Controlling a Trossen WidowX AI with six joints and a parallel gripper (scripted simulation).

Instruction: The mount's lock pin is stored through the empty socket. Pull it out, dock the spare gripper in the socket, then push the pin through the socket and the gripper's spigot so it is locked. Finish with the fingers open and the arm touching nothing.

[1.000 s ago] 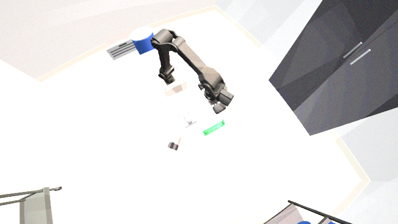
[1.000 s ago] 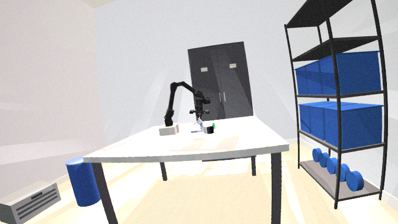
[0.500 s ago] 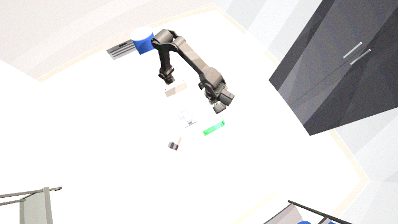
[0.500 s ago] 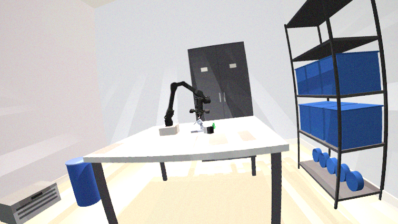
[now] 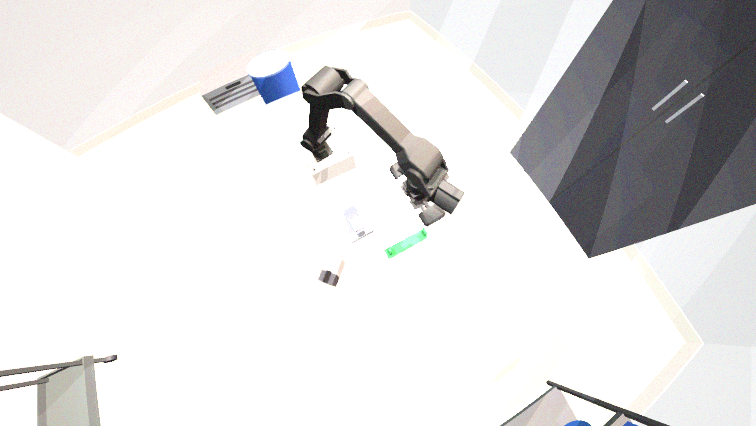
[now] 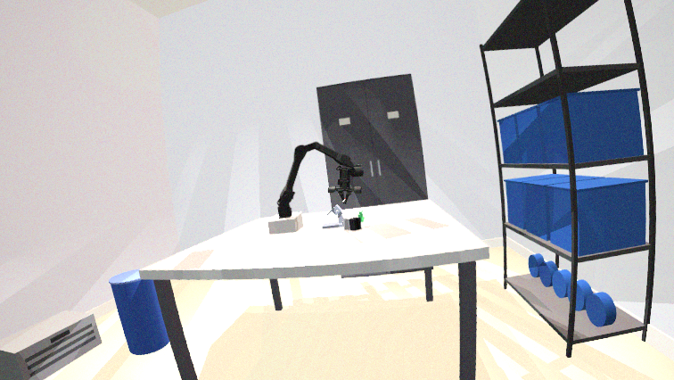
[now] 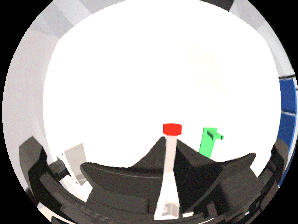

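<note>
The translucent green bar lies 8 cm to the right of my gripper tip, 8 cm ahead of it and 7 cm below it. Also, from my gripper tip: spare gripper: 30 cm to the right, 6 cm below, 3 cm ahead; then mount: 18 cm to the right, 5 cm behind, 4 cm below.
</note>
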